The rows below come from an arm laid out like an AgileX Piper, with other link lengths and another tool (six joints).
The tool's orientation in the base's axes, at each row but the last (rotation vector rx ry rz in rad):
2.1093 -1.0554 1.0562
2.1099 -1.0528 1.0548
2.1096 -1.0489 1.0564
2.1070 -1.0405 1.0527
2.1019 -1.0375 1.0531
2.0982 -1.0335 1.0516
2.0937 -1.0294 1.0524
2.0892 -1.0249 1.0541
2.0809 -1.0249 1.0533
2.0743 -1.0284 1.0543
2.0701 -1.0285 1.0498
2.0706 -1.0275 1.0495
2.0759 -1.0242 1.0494
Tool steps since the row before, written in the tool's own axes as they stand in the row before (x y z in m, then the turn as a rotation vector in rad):
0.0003 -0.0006 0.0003 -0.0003 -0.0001 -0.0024
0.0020 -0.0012 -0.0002 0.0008 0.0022 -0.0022
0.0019 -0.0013 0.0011 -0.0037 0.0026 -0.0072
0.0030 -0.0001 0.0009 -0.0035 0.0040 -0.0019
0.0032 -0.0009 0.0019 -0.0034 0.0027 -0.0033
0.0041 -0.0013 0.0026 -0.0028 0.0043 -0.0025
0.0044 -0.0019 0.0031 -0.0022 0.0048 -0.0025
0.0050 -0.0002 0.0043 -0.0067 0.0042 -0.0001
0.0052 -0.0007 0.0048 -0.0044 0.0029 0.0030
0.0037 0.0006 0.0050 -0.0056 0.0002 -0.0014
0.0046 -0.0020 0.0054 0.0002 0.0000 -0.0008
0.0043 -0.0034 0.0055 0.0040 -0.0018 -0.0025
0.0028 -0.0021 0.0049 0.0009 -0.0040 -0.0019
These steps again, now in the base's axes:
0.0007 0.0000 0.0000 -0.0010 0.0020 0.0010
0.0017 0.0000 0.0016 -0.0024 0.0001 0.0021
0.0023 -0.0009 0.0008 -0.0065 0.0054 0.0011
0.0016 -0.0018 0.0020 -0.0054 0.0006 -0.0014
0.0028 -0.0022 0.0015 -0.0049 0.0023 -0.0007
0.0037 -0.0028 0.0019 -0.0057 0.0006 -0.0004
0.0045 -0.0030 0.0018 -0.0058 0.0001 0.0002
0.0038 -0.0050 0.0019 -0.0062 0.0003 -0.0050
0.0045 -0.0052 0.0018 -0.0030 -0.0022 -0.0048
0.0029 -0.0055 0.0007 -0.0029 0.0030 -0.0040
0.0055 -0.0048 0.0008 -0.0002 0.0005 0.0006
0.0066 -0.0040 0.0003 0.0021 0.0014 0.0044
0.0048 -0.0037 -0.0005 0.0030 0.0032 0.0011

